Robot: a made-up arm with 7 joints.
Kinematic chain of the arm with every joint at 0, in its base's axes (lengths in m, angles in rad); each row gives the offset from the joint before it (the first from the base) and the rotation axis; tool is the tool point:
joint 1: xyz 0 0 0.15 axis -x
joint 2: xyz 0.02 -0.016 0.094 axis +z
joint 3: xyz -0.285 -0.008 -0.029 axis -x
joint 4: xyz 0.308 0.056 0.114 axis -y
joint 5: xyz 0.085 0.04 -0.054 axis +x
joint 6: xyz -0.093 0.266 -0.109 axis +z
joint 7: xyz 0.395 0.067 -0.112 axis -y
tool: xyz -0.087 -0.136 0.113
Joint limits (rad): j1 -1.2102..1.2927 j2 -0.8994..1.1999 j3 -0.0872..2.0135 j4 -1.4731..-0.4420 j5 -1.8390..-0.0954 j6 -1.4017..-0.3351 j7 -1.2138..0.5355
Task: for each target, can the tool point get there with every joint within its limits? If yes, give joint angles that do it. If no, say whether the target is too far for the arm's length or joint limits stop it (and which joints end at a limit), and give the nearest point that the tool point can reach.
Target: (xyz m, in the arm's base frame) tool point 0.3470 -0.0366 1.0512
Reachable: no: joint limits stop it (at a limit: joint 1, joint 3, joint 4, joint 6, joint 7) | nearest point 0.1640 -0.0428 0.5486 | short by 0.535 m
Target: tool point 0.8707 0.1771 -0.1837
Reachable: no: joint limits stop it (at a limit: joint 1, joint 3, joint 4, joint 5, joint 6, joint 7) | nearest point 0.3969 0.0747 0.0103 | short by 0.522 m
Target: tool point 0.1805 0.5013 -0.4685
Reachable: no: joint limits stop it (at a limit: joint 3, joint 4, joint 5, joint 6, joint 7) | nearest point 0.0941 0.2258 -0.1285 | short by 0.446 m
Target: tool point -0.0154 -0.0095 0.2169
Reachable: yes | joints 0.2102 -0.2216 1.7950 -0.6206 -0.5231 -1.2414 0.0518
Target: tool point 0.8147 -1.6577 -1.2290
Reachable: no: too far | nearest point 0.1645 -0.3115 -0.1091 | short by 1.868 m
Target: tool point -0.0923 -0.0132 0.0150
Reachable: yes | joints -0.7331 -0.4257 1.0263 -1.0720 -0.6860 -0.4295 0.3288
